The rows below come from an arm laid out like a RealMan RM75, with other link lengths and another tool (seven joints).
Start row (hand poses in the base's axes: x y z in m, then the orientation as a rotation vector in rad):
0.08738 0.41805 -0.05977 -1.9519 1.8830 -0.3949
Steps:
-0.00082 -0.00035 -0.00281 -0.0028 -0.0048 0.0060
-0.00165 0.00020 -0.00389 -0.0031 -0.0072 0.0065
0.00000 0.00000 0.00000 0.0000 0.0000 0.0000
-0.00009 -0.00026 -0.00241 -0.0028 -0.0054 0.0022
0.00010 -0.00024 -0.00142 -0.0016 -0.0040 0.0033
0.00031 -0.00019 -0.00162 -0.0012 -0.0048 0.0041
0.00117 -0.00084 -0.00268 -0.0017 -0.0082 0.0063
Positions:
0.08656 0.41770 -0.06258 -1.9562 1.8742 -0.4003
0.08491 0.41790 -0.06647 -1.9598 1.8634 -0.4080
0.08491 0.41790 -0.06647 -1.9598 1.8634 -0.4080
0.08482 0.41764 -0.06888 -1.9605 1.8582 -0.4151
0.08492 0.41740 -0.07030 -1.9621 1.8525 -0.4193
0.08523 0.41721 -0.07192 -1.9637 1.8454 -0.4236
0.08640 0.41637 -0.07460 -1.9655 1.8339 -0.4308

